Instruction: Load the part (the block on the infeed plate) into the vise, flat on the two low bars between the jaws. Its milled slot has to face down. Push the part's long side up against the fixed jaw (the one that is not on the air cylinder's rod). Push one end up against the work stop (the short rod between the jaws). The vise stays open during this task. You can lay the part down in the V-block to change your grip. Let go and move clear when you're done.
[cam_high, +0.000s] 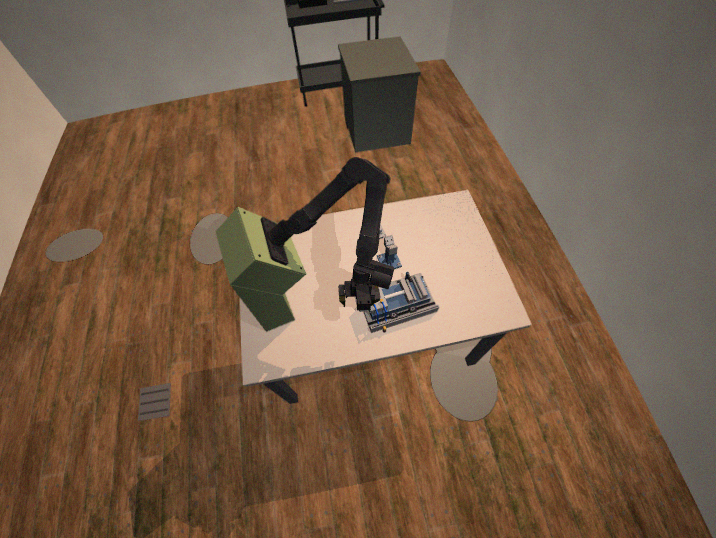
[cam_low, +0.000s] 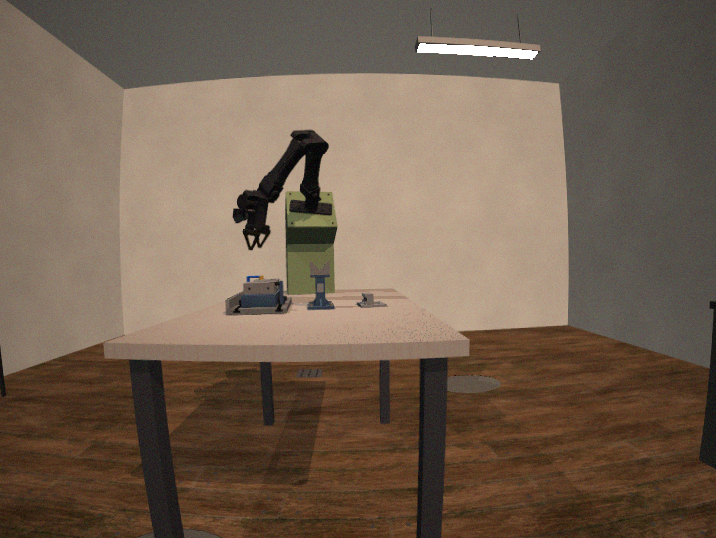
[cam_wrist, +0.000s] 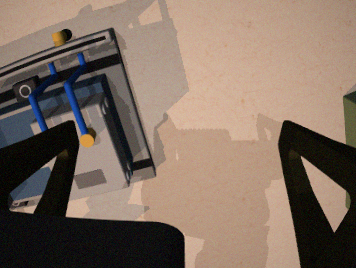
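My gripper is now 180 mm short of the part, 430 mm to the right of it and 200 mm above it. Round my hand: moving jaw 220 mm ahead, 80 mm to the left, 150 mm below; vise 180 mm ahead, 70 mm to the left, 180 mm below; dark work stop rod 240 mm ahead, 120 mm to the left, 130 mm below.
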